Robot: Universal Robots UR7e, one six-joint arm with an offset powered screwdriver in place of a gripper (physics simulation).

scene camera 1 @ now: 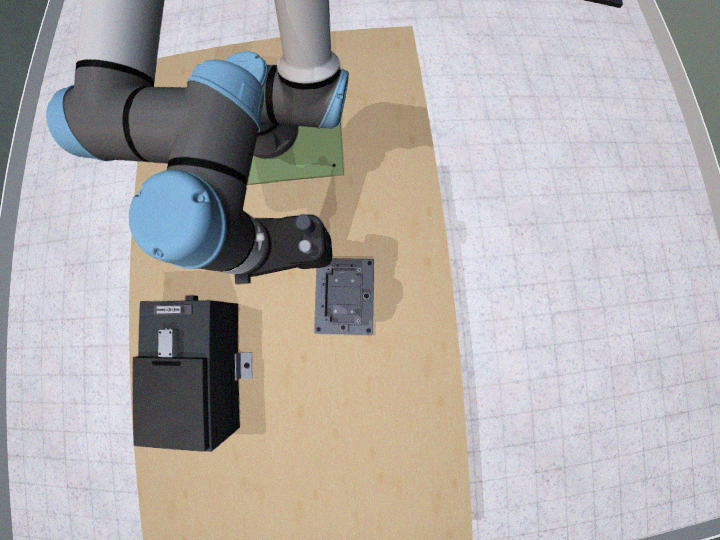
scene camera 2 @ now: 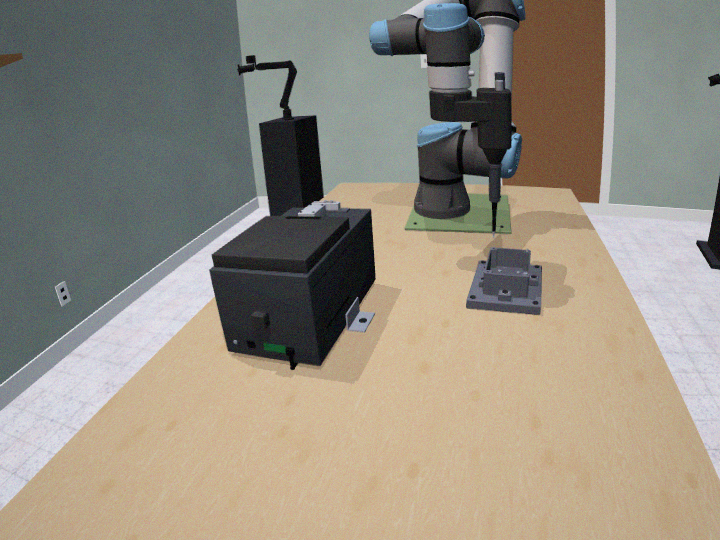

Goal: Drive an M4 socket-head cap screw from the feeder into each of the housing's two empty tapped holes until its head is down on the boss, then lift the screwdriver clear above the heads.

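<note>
The screwdriver (scene camera 1: pixel 305 239), my gripper, shows from above in scene camera 1, where its body hides its tip. In scene camera 2 the driver tip (scene camera 2: pixel 494 231) points straight down, with a tiny pale screw (scene camera 2: pixel 494 234) at its end. The tip is above and apart from the housing, toward its robot-side edge. The grey housing (scene camera 1: pixel 346 296) (scene camera 2: pixel 505 284) stands upright on its flange, its open top facing up. Dark holes show on its side boss (scene camera 1: pixel 366 295) and front boss (scene camera 1: pixel 343 327); thread details are too small to tell. The black feeder (scene camera 1: pixel 171 401) (scene camera 2: pixel 261 308) stands left of the housing.
A metal bracket (scene camera 1: pixel 247 373) (scene camera 2: pixel 359 326) sticks out from the feeder's right side. The green base plate (scene camera 1: pixel 302 168) (scene camera 2: pixel 427 225) lies under the robot's base. A black pedestal (scene camera 2: pixel 290 168) with a camera arm (scene camera 2: pixel 287 87) stands behind the feeder at the back left.
</note>
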